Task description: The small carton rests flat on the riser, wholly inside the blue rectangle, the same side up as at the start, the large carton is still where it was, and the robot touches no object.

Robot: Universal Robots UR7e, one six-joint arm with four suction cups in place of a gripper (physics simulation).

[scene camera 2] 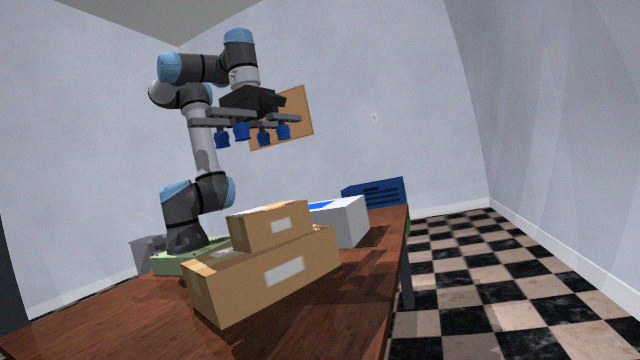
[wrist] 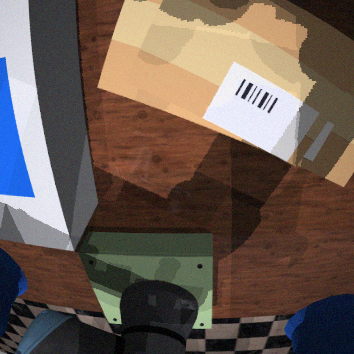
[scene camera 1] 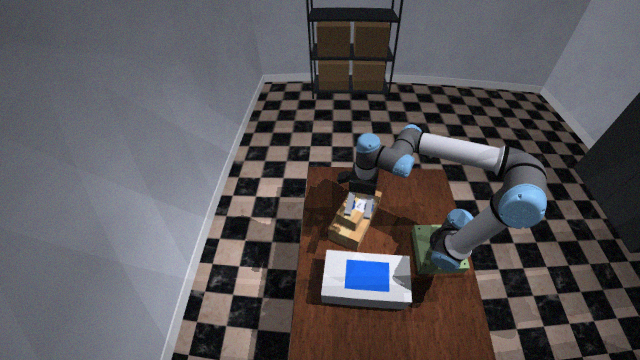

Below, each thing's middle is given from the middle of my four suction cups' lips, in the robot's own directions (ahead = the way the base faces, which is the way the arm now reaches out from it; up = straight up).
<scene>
My suction cup is 30 mm short of the small carton (scene camera 2: 251, 231), 40 mm to the left of it and 200 mm above it. The rest, counted from my suction cup: white riser (scene camera 2: 349, 216): 80 mm behind, 250 mm to the left, 280 mm below; large carton (scene camera 2: 226, 286): 20 mm ahead, 70 mm to the right, 290 mm below.
</scene>
